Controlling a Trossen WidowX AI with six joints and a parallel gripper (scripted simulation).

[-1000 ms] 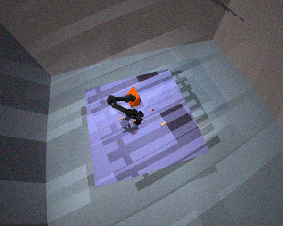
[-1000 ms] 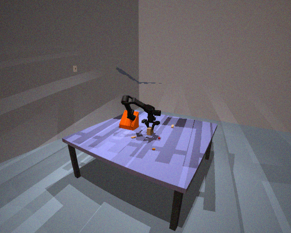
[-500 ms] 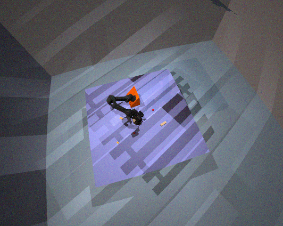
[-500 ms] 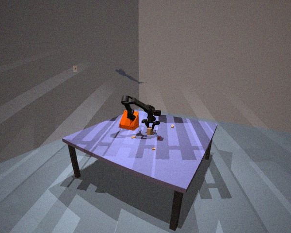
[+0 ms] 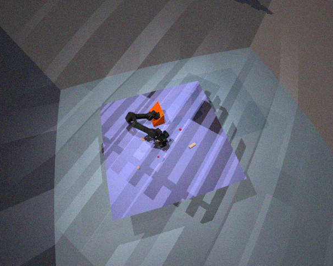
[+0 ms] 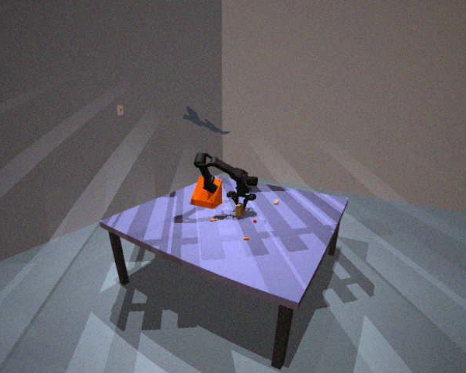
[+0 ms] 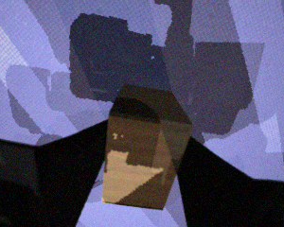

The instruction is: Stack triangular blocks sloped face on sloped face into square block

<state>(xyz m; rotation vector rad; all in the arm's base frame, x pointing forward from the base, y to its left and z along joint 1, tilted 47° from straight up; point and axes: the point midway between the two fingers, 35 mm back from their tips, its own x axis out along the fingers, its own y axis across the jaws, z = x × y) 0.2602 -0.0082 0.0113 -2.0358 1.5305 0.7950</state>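
My gripper tip is 10 mm below the tan triangular block. Round my gripper tip: red bead: 140 mm ahead, 60 mm to the right, 30 mm below; then small tan block: 310 mm to the left, 90 mm ahead, 30 mm below; then brown piece: 180 mm to the right, 80 mm behind, 40 mm below.
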